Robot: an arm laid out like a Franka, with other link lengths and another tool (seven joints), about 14 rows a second.
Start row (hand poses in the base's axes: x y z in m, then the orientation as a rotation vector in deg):
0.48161 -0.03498 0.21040 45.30 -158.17 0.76
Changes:
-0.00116 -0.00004 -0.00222 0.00 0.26 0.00
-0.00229 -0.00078 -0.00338 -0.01 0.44 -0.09
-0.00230 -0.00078 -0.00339 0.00 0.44 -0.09
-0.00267 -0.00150 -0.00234 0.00 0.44 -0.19
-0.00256 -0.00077 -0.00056 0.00 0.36 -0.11
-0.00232 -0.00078 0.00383 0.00 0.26 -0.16
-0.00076 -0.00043 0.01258 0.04 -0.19 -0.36
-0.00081 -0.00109 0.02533 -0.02 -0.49 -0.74
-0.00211 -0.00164 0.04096 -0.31 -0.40 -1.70
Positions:
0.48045 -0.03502 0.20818 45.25 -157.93 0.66
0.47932 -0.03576 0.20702 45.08 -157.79 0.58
0.47931 -0.03576 0.20701 45.09 -157.79 0.57
0.47894 -0.03648 0.20806 44.95 -157.83 0.55
0.47905 -0.03575 0.20984 45.07 -157.87 0.60
0.47929 -0.03576 0.21423 45.03 -157.99 0.63
0.48085 -0.03541 0.22298 44.85 -158.50 0.71
0.48080 -0.03607 0.23573 44.37 -158.91 0.84
0.47950 -0.03662 0.25136 42.95 -159.13 1.02

